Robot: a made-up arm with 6 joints. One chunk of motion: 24 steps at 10 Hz.
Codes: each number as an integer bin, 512 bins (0 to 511) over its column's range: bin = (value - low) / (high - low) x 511, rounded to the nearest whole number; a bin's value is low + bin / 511 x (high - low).
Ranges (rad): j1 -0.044..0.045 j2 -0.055..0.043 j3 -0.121..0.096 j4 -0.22..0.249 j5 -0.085..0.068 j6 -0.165..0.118
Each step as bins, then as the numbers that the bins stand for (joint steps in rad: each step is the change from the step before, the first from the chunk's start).
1 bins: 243 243 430 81 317 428
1 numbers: -0.00168 -0.00840 0.06160 -0.14566 0.00991 0.07203
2 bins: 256 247 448 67 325 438
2 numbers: 0.00059 -0.00763 0.06925 -0.15851 0.01231 0.07757
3 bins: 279 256 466 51 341 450
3 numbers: 0.00459 -0.00590 0.07689 -0.17319 0.01710 0.08422
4 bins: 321 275 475 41 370 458
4 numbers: 0.01191 -0.00226 0.08071 -0.18237 0.02578 0.08865
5 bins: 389 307 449 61 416 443
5 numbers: 0.02375 0.00388 0.06967 -0.16401 0.03956 0.08034
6 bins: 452 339 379 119 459 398
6 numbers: 0.03472 0.01001 0.03995 -0.11078 0.05243 0.05542
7 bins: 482 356 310 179 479 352
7 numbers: 0.03995 0.01327 0.01064 -0.05571 0.05842 0.02994
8 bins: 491 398 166 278 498 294
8 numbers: 0.04152 0.02133 -0.05051 0.03515 0.06411 -0.00218
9 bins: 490 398 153 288 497 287
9 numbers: 0.04134 0.02133 -0.05603 0.04433 0.06381 -0.00605
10 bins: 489 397 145 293 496 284
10 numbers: 0.04117 0.02114 -0.05942 0.04892 0.06351 -0.00772
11 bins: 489 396 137 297 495 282
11 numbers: 0.04117 0.02095 -0.06282 0.05259 0.06321 -0.00882
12 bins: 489 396 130 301 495 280
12 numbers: 0.04117 0.02095 -0.06579 0.05626 0.06321 -0.00993
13 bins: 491 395 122 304 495 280
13 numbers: 0.04152 0.02075 -0.06919 0.05901 0.06321 -0.00993
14 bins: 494 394 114 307 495 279
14 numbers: 0.04204 0.02056 -0.07259 0.06177 0.06321 -0.01049
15 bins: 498 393 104 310 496 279
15 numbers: 0.04274 0.02037 -0.07684 0.06452 0.06351 -0.01049
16 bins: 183 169 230 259 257 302
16 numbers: -0.01213 -0.02259 -0.02333 0.01771 -0.00805 0.00225
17 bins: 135 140 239 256 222 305
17 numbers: -0.02049 -0.02815 -0.01951 0.01496 -0.01853 0.00391
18 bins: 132 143 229 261 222 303
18 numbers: -0.02101 -0.02758 -0.02375 0.01955 -0.01853 0.00281
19 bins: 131 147 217 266 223 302
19 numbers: -0.02118 -0.02681 -0.02885 0.02414 -0.01823 0.00225
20 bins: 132 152 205 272 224 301
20 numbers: -0.02101 -0.02585 -0.03395 0.02964 -0.01793 0.00170
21 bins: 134 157 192 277 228 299
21 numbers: -0.02066 -0.02489 -0.03947 0.03423 -0.01673 0.00059
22 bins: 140 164 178 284 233 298
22 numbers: -0.01962 -0.02355 -0.04541 0.04066 -0.01524 0.00004
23 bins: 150 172 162 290 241 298
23 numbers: -0.01787 -0.02201 -0.05221 0.04616 -0.01284 0.00004
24 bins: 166 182 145 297 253 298
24 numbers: -0.01509 -0.02010 -0.05942 0.05259 -0.00925 0.00004
